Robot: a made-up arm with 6 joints. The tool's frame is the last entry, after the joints. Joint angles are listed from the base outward. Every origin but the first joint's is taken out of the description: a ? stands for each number. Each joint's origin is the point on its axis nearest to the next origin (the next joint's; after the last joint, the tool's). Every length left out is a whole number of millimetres.
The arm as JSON. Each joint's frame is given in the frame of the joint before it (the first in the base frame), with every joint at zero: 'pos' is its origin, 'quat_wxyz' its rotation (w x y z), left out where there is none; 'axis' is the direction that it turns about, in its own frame. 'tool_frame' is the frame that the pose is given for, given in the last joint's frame.
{
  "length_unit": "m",
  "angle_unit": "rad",
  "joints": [
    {
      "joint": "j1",
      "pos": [
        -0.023,
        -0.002,
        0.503
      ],
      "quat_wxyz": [
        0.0,
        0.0,
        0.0,
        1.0
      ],
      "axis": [
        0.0,
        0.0,
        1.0
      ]
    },
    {
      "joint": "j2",
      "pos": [
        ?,
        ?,
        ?
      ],
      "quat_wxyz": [
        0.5,
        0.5,
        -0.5,
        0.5
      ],
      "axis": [
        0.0,
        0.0,
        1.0
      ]
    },
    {
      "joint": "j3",
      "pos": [
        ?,
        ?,
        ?
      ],
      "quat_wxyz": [
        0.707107,
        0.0,
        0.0,
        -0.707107
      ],
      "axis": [
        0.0,
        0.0,
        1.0
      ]
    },
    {
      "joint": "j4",
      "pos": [
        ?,
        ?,
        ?
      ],
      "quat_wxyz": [
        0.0,
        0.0,
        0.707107,
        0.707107
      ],
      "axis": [
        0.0,
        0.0,
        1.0
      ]
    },
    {
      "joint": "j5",
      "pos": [
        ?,
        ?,
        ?
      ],
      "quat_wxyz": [
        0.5,
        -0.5,
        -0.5,
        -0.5
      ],
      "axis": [
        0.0,
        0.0,
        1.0
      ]
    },
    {
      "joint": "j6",
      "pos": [
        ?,
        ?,
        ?
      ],
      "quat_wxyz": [
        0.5,
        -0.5,
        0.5,
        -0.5
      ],
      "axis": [
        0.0,
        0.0,
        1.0
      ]
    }
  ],
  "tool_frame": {
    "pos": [
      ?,
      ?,
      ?
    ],
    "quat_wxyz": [
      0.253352,
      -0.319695,
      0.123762,
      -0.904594
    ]
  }
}
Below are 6 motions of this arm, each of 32 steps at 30 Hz.
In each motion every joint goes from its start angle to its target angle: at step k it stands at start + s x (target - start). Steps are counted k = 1, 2, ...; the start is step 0. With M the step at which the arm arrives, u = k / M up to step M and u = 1 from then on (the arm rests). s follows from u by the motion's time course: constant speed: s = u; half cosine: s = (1 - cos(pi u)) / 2; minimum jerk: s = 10 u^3 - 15 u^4 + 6 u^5.
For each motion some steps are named. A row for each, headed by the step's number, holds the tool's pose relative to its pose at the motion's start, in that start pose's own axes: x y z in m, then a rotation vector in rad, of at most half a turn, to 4 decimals.
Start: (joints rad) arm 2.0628 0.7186 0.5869 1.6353 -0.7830 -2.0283
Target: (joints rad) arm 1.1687 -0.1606 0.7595 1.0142 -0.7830 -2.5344
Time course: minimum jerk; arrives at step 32
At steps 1, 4, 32:
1: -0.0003 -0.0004 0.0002 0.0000 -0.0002 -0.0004
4: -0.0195 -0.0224 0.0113 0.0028 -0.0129 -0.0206
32: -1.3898 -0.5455 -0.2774 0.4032 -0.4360 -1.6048

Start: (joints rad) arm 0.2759 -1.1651 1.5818 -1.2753 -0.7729 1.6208
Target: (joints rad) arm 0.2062 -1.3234 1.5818 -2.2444 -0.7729 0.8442
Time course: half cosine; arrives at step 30
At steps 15, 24, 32:
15: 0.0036 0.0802 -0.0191 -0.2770 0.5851 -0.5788
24: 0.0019 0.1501 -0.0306 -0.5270 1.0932 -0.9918
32: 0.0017 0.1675 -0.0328 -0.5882 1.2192 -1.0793

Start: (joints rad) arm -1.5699 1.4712 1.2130 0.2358 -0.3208 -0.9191
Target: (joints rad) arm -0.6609 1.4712 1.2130 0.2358 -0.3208 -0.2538
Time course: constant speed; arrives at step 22
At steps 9, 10, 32:
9: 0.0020 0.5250 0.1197 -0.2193 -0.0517 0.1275
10: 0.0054 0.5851 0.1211 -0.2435 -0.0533 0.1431
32: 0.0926 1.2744 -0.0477 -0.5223 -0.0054 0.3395

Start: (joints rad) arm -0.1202 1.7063 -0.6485 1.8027 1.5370 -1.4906
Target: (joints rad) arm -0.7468 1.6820 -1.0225 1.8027 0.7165 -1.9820
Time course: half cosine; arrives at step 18
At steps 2, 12, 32:
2: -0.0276 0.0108 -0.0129 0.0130 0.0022 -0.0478
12: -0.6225 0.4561 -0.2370 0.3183 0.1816 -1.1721
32: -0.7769 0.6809 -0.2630 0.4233 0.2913 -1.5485

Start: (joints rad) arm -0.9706 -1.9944 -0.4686 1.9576 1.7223 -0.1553
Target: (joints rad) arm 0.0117 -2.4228 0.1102 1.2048 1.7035 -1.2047
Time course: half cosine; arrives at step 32
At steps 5, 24, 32:
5: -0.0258 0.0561 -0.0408 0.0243 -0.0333 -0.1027
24: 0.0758 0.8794 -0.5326 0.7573 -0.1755 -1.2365
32: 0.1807 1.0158 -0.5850 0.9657 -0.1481 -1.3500

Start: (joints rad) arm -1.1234 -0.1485 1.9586 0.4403 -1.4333 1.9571
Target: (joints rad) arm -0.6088 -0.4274 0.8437 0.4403 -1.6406 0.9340
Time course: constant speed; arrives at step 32
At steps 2, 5, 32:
2: 0.0590 -0.0151 -0.0032 -0.0233 0.0603 0.0466
5: 0.1512 -0.0275 -0.0097 -0.0691 0.1395 0.1212
32: 0.8810 0.4434 0.0321 -0.8404 0.0669 0.8116

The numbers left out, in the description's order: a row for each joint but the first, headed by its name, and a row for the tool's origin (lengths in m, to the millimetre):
j2: -0.025 -0.03 0.0
j3: 1.083 -0.019 0.0
j4: 0.012 0.647 0.0
j5: 0.024 -0.007 0.0
j6: 0.131 0.013 0.0
tool: -0.026 -0.002 0.0

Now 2 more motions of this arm.
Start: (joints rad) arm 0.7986 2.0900 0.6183 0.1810 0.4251 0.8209
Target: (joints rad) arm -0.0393 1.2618 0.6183 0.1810 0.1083 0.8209
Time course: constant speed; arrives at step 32
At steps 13, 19, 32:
13: -0.6555 0.3893 -0.0130 -0.2570 -0.2848 0.4365
19: -1.0194 0.4617 -0.0868 -0.3756 -0.4586 0.6060
32: -1.7790 0.3884 -0.4361 -0.6291 -0.9136 0.8778

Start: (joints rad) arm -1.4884 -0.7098 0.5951 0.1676 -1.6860 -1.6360
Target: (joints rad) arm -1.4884 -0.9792 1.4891 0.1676 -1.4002 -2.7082
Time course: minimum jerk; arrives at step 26
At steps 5, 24, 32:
5: -0.0061 -0.0025 -0.0077 -0.0655 0.0372 -0.0172
24: -0.1986 -0.1681 -0.1632 -1.3757 0.2734 -0.3690
32: -0.1997 -0.1693 -0.1639 -1.3814 0.2723 -0.3706

